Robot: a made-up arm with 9 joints. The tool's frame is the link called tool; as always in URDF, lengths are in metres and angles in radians. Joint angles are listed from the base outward.
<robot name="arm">
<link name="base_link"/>
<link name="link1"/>
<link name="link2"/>
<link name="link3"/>
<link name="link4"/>
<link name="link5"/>
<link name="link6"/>
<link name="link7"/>
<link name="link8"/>
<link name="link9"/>
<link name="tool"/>
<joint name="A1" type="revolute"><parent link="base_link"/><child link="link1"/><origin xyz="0.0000 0.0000 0.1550" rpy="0.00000 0.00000 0.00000"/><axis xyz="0 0 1"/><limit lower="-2.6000" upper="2.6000"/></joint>
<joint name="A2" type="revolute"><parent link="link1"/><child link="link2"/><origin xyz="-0.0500 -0.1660 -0.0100" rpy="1.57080 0.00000 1.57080"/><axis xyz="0 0 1"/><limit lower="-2.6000" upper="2.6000"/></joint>
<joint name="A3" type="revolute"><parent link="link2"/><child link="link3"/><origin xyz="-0.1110 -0.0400 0.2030" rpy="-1.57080 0.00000 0.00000"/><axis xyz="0 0 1"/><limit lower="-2.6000" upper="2.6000"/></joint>
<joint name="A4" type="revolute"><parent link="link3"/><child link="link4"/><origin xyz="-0.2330 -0.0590 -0.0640" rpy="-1.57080 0.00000 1.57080"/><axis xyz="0 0 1"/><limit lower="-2.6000" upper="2.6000"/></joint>
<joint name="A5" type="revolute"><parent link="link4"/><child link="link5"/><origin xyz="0.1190 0.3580 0.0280" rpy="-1.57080 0.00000 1.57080"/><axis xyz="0 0 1"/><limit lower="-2.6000" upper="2.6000"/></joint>
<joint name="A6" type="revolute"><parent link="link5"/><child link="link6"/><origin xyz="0.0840 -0.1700 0.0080" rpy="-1.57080 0.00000 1.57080"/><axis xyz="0 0 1"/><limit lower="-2.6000" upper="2.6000"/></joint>
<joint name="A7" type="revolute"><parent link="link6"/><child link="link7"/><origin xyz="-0.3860 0.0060 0.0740" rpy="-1.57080 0.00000 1.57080"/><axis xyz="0 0 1"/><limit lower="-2.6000" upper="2.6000"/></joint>
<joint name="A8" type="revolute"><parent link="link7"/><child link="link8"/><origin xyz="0.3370 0.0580 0.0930" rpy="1.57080 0.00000 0.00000"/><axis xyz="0 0 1"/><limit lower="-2.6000" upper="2.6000"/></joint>
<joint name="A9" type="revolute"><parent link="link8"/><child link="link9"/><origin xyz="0.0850 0.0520 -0.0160" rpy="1.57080 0.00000 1.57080"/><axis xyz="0 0 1"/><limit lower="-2.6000" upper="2.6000"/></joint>
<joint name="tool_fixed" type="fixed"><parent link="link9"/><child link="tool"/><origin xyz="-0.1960 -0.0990 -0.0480" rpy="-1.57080 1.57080 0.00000"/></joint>
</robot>
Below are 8 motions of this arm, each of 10 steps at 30 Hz.
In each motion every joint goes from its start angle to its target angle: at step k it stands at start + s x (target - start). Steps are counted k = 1, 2, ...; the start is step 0. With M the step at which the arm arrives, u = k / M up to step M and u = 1 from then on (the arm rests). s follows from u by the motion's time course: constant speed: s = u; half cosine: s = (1 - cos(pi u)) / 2; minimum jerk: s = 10 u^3 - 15 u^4 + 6 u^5.
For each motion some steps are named. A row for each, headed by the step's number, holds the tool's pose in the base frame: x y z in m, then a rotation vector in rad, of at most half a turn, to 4 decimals.
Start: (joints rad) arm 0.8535 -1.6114 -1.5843 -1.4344 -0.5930 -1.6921 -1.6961 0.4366 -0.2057
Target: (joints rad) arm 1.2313 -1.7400 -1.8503 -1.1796 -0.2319 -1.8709 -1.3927 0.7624 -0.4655
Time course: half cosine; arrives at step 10
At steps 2, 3, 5, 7, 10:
2: -0.0814 0.1909 0.2580 1.5189 -0.2630 -1.5208
3: -0.0888 0.1854 0.2409 1.5848 -0.3205 -1.4248
5: -0.1016 0.1712 0.1976 1.7668 -0.4512 -1.1732
7: -0.1060 0.1595 0.1588 1.9573 -0.5510 -0.9299
10: -0.1053 0.1535 0.1350 2.0954 -0.6031 -0.7663

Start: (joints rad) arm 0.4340 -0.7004 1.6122 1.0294 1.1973 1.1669 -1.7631 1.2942 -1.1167
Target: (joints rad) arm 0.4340 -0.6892 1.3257 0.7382 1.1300 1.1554 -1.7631 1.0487 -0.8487
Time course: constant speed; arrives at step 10
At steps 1, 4, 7, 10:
1: 0.7246 0.5786 -0.1864 1.3343 -1.1895 -1.2088
4: 0.8229 0.5191 -0.1804 1.2833 -1.3077 -1.2854
7: 0.9153 0.4475 -0.1666 1.2379 -1.4200 -1.3694
10: 0.9992 0.3644 -0.1459 1.1990 -1.5261 -1.4592

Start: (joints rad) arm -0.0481 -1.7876 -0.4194 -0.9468 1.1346 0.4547 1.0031 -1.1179 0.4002
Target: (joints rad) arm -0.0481 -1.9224 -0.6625 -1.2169 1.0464 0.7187 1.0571 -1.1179 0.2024
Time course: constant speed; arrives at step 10
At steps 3, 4, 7, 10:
3: -0.5684 -0.8516 0.2578 -0.2164 -1.2672 -1.4554
4: -0.5699 -0.8370 0.2490 -0.1972 -1.2998 -1.4357
7: -0.5702 -0.7950 0.2190 -0.1362 -1.3933 -1.3731
10: -0.5641 -0.7560 0.1844 -0.0696 -1.4804 -1.3048

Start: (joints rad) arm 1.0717 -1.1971 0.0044 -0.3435 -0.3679 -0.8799 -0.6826 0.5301 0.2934
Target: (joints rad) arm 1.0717 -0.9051 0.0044 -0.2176 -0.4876 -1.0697 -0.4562 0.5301 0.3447
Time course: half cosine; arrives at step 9
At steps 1, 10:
1: 0.0990 -0.6920 0.4747 -1.4132 -0.2146 0.0812
10: 0.3068 -0.8115 0.1923 -1.2948 -0.4958 0.1764

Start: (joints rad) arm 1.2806 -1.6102 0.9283 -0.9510 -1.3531 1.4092 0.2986 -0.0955 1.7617
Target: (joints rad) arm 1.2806 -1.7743 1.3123 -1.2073 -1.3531 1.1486 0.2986 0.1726 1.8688
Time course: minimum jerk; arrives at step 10
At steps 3, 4, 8, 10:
3: 0.8467 0.8080 0.3147 0.5530 -0.6487 -0.9618
4: 0.8421 0.8077 0.2762 0.4767 -0.7129 -0.9602
8: 0.8346 0.7719 0.1228 0.1716 -0.9797 -0.9506
10: 0.8348 0.7658 0.1092 0.1436 -1.0049 -0.9495

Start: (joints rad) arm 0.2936 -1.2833 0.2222 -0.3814 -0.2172 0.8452 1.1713 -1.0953 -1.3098
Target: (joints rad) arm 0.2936 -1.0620 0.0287 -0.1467 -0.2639 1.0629 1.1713 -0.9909 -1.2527
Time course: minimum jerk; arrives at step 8
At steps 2, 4, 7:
2: 0.5700 -0.8587 0.9034 0.8023 -0.0059 0.5025
4: 0.5935 -0.9196 0.8057 0.8814 0.0338 0.5931
7: 0.6174 -0.9718 0.6894 0.9563 0.0669 0.7121

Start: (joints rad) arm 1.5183 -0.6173 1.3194 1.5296 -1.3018 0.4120 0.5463 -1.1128 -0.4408
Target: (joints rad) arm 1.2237 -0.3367 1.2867 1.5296 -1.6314 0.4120 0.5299 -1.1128 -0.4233
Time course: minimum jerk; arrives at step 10
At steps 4, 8, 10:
4: 0.6580 0.5505 0.1662 1.9752 -1.0539 1.5020
8: 0.7233 0.2955 0.1040 1.7902 -1.4146 1.0763
10: 0.7240 0.2721 0.0974 1.7687 -1.4443 1.0364

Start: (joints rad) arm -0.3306 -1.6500 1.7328 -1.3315 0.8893 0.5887 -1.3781 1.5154 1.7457
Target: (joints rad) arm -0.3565 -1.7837 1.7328 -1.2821 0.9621 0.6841 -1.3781 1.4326 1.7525
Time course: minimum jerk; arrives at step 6
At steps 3, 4, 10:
3: 0.8874 -0.7098 0.9814 0.9876 1.9749 0.6740
4: 0.8725 -0.7132 0.9988 1.0001 1.9606 0.6685
10: 0.8614 -0.7150 1.0112 1.0082 1.9500 0.6651

